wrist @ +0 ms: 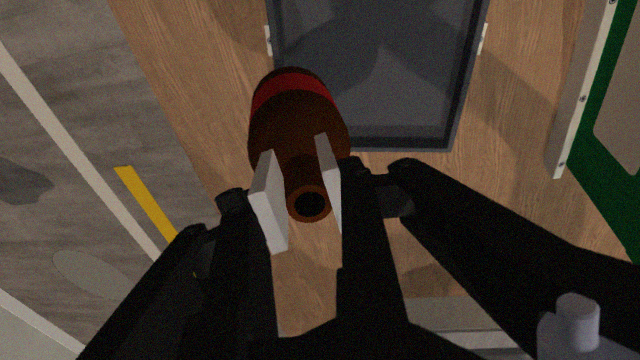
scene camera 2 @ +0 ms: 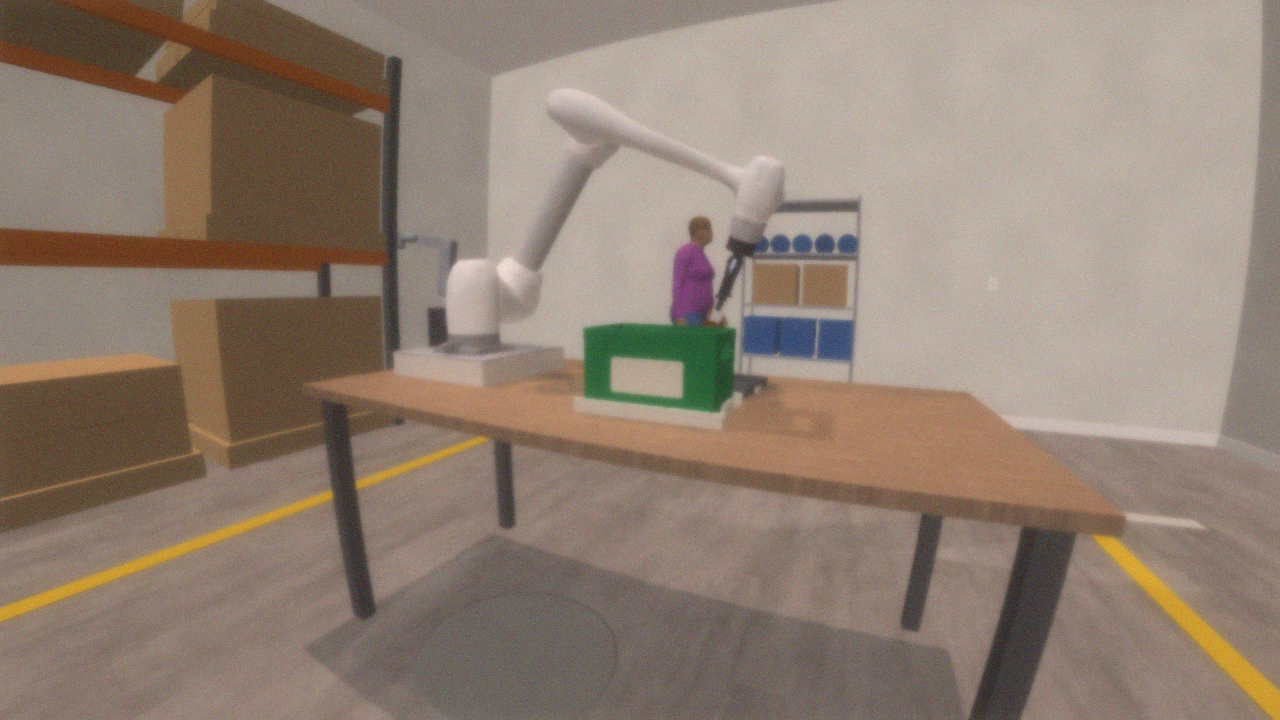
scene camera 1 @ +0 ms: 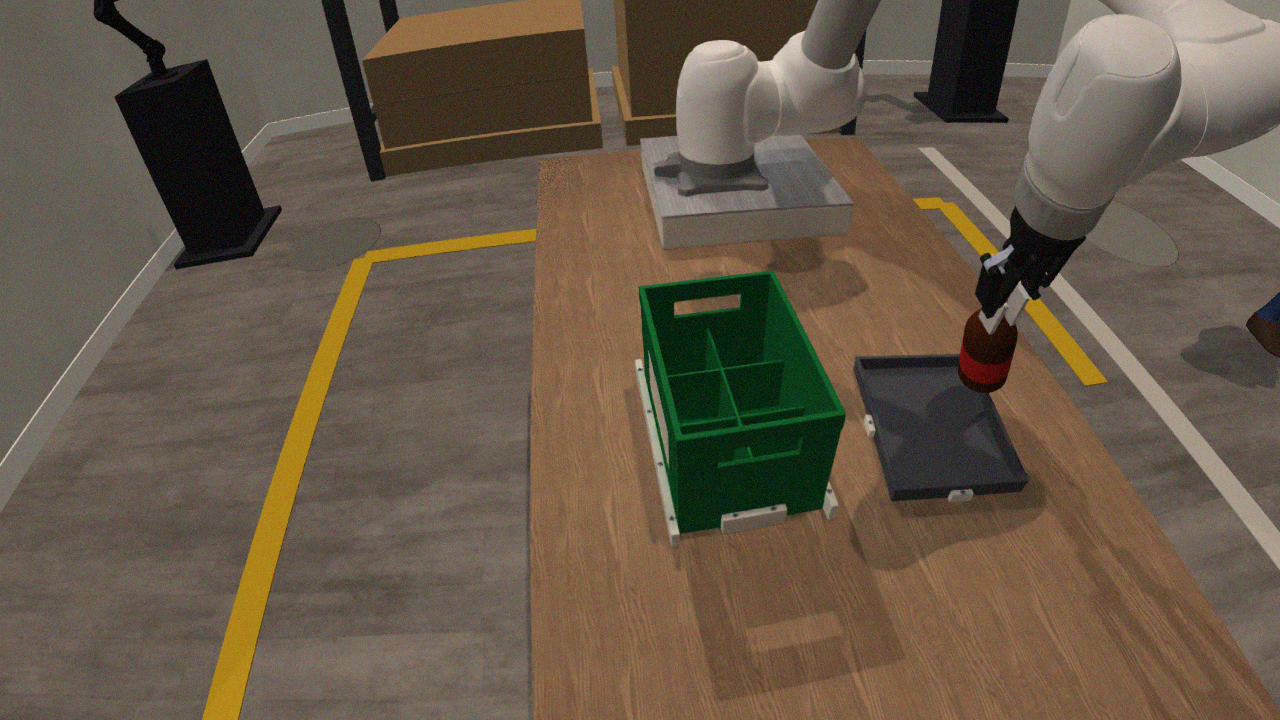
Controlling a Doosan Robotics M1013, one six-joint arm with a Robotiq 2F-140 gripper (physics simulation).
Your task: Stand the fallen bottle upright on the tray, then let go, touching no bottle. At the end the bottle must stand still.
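Where they show: gripper, fingertip midpoint: [wrist: 300, 164] [scene camera 2: 715, 319] [scene camera 1: 996, 320]; arm's base, origin of the base link: [scene camera 2: 474, 351] [scene camera 1: 716, 173].
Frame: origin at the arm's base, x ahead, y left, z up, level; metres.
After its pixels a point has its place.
Note:
The brown bottle with a red band [scene camera 1: 984, 368] {x 0.681, y 0.239, z 0.037 m} [wrist: 295, 120] {x 0.687, y 0.245, z 0.090 m} hangs in the gripper, base down and leaning slightly. My gripper [scene camera 1: 1003, 313] {x 0.665, y 0.244, z 0.107 m} [scene camera 2: 720, 306] {x 0.665, y 0.244, z 0.107 m} [wrist: 300, 164] {x 0.665, y 0.244, z 0.107 m} is shut on its neck, with a pale finger pad on each side and the open mouth between them in the wrist view. In scene camera 1 the bottle's base overlaps the back right edge of the dark grey tray [scene camera 1: 1006, 488] {x 0.811, y 0.243, z -0.062 m} [wrist: 400, 149] {x 0.553, y 0.168, z -0.046 m}. It appears raised above the tray; the exact gap cannot be told. In scene camera 2 the crate hides most of the bottle and tray.
A green divided crate [scene camera 1: 751, 488] {x 0.788, y -0.111, z -0.002 m} [scene camera 2: 704, 380] {x 0.772, y -0.199, z 0.016 m} [wrist: 615, 215] {x 0.528, y -0.023, z 0.050 m} stands beside the tray on the wooden table [scene camera 1: 599, 582] {x 0.847, y -0.298, z -0.072 m} [scene camera 2: 895, 438] {x 1.119, y -0.129, z -0.072 m}, held by pale edge strips. The arm's base plinth [scene camera 1: 751, 223] {x 0.163, y 0.037, z -0.031 m} [scene camera 2: 474, 365] {x 0.136, y -0.136, z -0.015 m} is at the table's back. A person [scene camera 2: 691, 277] stands beyond the table.

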